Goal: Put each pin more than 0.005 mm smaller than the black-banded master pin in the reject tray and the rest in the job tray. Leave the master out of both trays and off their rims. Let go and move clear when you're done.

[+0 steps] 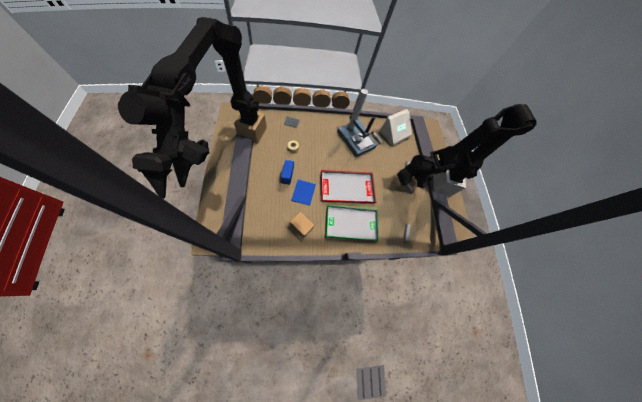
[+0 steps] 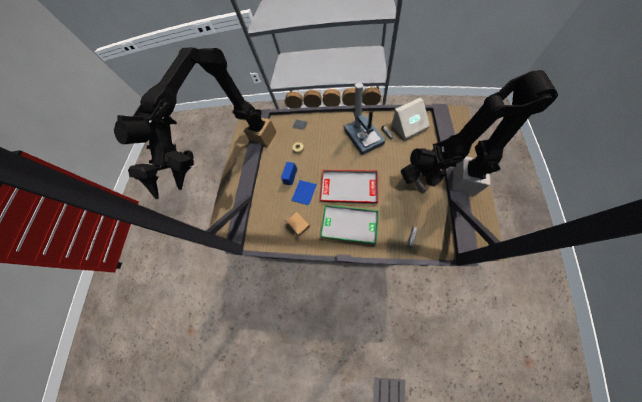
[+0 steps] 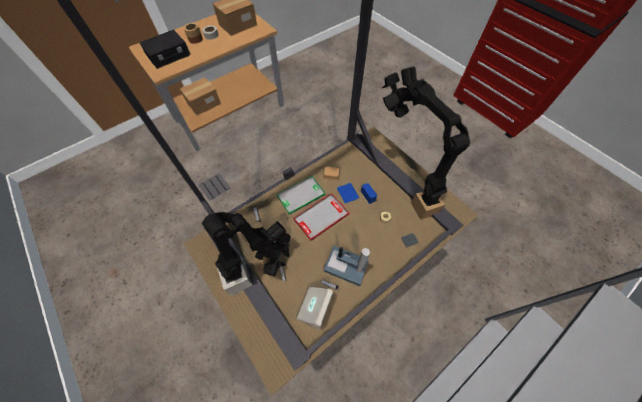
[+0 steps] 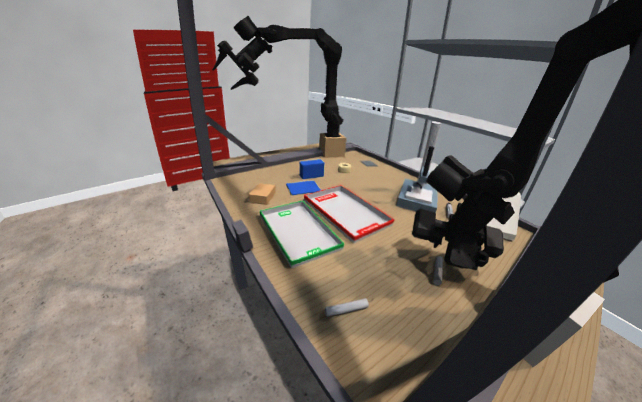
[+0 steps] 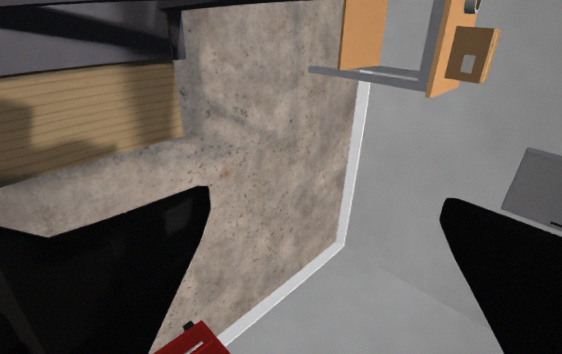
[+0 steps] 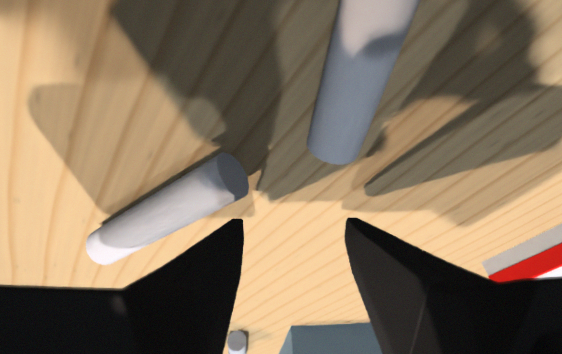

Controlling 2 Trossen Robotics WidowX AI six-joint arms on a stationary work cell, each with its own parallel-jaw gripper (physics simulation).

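Frame: origin at the left arm's base, x back, y right, z up, level; metres.
Where they show: left gripper, fingertip midpoint: point(image 1: 173, 192) point(image 2: 169, 193) point(image 4: 222, 80) point(image 5: 325, 203); right gripper, fingertip midpoint: point(image 2: 411, 168) point(image 3: 286, 261) point(image 4: 443, 248) point(image 6: 294, 229); left arm's base at its link origin: point(image 1: 249, 118) point(image 2: 257, 125) point(image 3: 430, 199) point(image 4: 332, 135); right arm's base at its link origin: point(image 1: 455, 175) point(image 2: 476, 170) point(image 3: 232, 273).
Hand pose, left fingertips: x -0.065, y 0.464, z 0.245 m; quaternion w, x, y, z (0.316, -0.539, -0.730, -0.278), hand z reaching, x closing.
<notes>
Each offset is from my left fingertips to the top centre of the thing.
The master pin {dx -0.511, dy -0.673, dz -0.320 m} point(image 1: 376, 137) point(image 2: 387, 132) point(image 3: 329, 285) point(image 4: 449, 210) point(image 6: 237, 342) lies between the gauge and the readout. A front pin {dx -0.741, dy -0.234, dz -0.321 m} point(image 1: 407, 232) point(image 2: 412, 236) point(image 3: 257, 214) point(image 4: 347, 307) lies near the table's front edge. A middle pin {dx -0.711, dy -0.459, dz -0.321 m} point(image 2: 421, 186) point(image 4: 438, 271) point(image 6: 360, 85) and a back pin {dx -0.693, dy -0.555, dz -0.321 m} point(image 3: 283, 272) point(image 6: 167, 210) lie below my right gripper point(image 6: 294, 229), which is part open and empty. The reject tray {dx -0.440, dy -0.346, dz -0.318 m} point(image 1: 347, 202) point(image 2: 349, 202) and job tray {dx -0.500, dy -0.194, dz -0.319 m} point(image 1: 351, 240) point(image 2: 349, 242) hold no pins. My left gripper point(image 1: 172, 191) point(image 4: 224, 79) point(image 5: 325, 203) is open, high at the left.
The blue gauge stand point(image 1: 356, 150) point(image 2: 367, 145) point(image 3: 345, 272) stands at the back beside the white readout point(image 1: 397, 129) point(image 2: 412, 120), its digits unreadable. A blue block {dx -0.175, dy -0.308, dz -0.280 m} point(image 1: 287, 172), blue sheet {dx -0.267, dy -0.257, dz -0.333 m} point(image 1: 303, 192), tan block {dx -0.308, dy -0.119, dz -0.309 m} point(image 1: 302, 224) and yellow ring {dx -0.146, dy -0.451, dz -0.313 m} point(image 1: 288, 146) lie left of the trays.
</notes>
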